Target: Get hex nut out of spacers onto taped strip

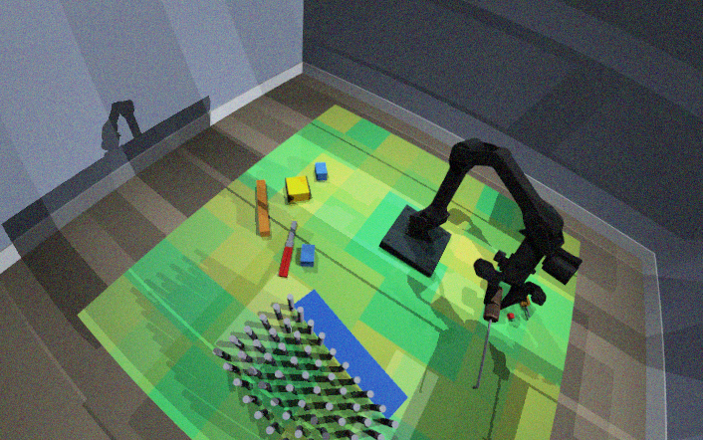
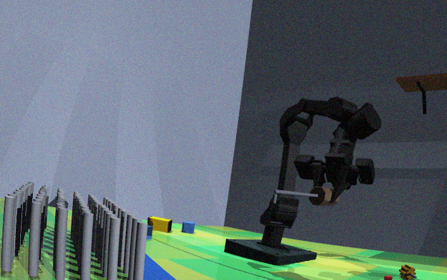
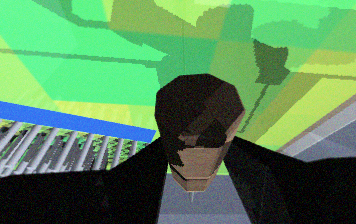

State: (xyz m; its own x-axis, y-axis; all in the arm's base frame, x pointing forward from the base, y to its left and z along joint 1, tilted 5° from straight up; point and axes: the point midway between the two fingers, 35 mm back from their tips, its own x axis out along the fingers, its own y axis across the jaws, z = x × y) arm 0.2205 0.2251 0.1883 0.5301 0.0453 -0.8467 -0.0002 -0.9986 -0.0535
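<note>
My gripper tip is 290 mm to the left of the blue taped strip, 220 mm short of it and 180 mm above it. Also, from my gripper tip: red cube (170 mm below, 160 mm to the left, 90 mm behind); yellow-handled tool (210 mm to the left, 160 mm below, 160 mm behind); metal rod tool (100 mm ahead).
</note>
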